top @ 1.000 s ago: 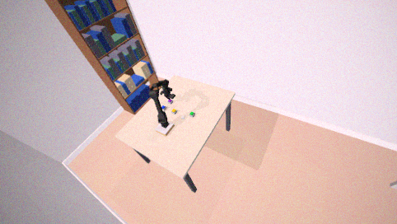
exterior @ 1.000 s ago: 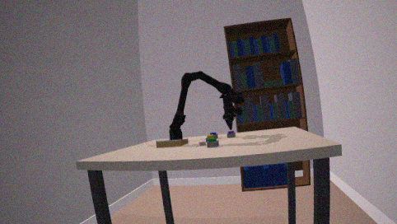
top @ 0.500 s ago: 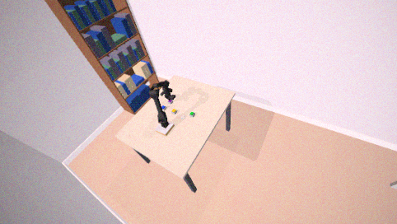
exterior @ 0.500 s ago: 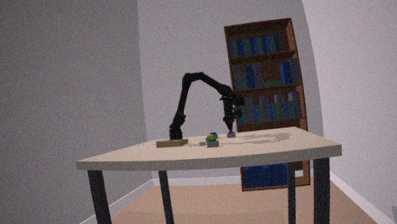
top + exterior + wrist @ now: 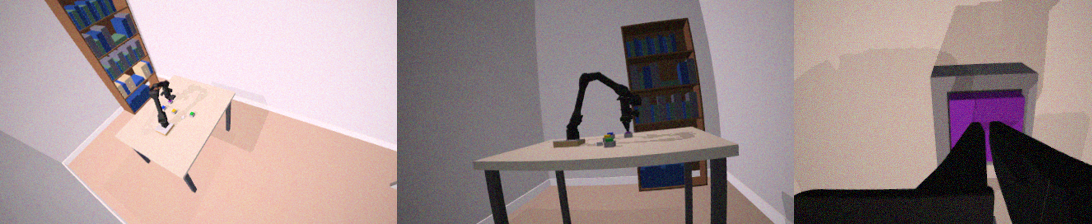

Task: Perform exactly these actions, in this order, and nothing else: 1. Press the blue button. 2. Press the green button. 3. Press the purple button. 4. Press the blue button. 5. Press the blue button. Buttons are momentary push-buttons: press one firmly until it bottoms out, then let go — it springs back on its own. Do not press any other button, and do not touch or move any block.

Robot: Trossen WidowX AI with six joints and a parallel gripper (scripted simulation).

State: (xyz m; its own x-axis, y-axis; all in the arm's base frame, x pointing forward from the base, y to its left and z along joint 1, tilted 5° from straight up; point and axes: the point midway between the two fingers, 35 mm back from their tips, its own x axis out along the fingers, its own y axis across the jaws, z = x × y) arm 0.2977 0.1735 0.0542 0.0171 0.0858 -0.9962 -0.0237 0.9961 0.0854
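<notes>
Now: the purple button 1 cm below my gripper tip. The rest, counted from my gripper tip: small white block: 12 cm behind, 27 cm to the right, 2 cm below; green button: 5 cm behind, 34 cm to the right; blue button: 12 cm behind, 1 cm to the left.
</notes>
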